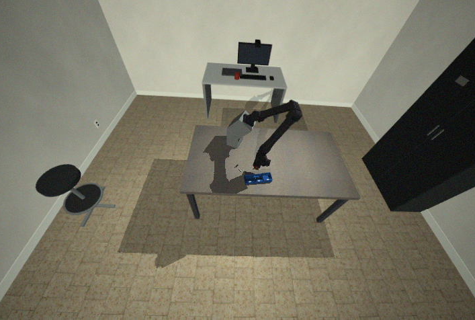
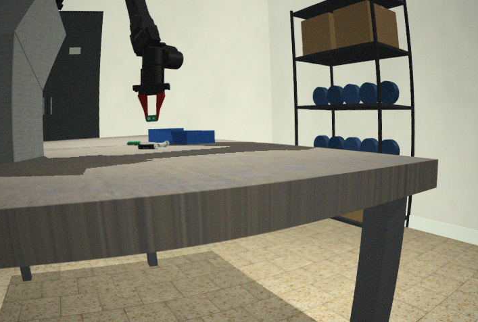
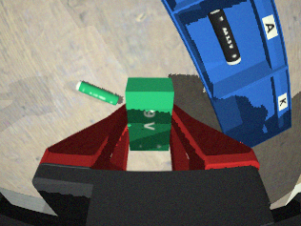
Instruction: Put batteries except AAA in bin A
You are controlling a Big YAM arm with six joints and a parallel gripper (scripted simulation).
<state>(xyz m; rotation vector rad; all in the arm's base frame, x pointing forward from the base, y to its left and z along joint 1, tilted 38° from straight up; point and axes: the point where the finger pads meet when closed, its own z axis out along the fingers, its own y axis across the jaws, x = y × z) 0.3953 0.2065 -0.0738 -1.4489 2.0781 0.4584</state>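
Now: hand 80 mm short of the blue tray, 50 mm above it and 20 mm to the right of it. Round my hand: green 9 V battery: 10 mm to the right; white bolt: 140 mm to the right, 70 mm below; thin green battery: 70 mm below, 50 mm behind.
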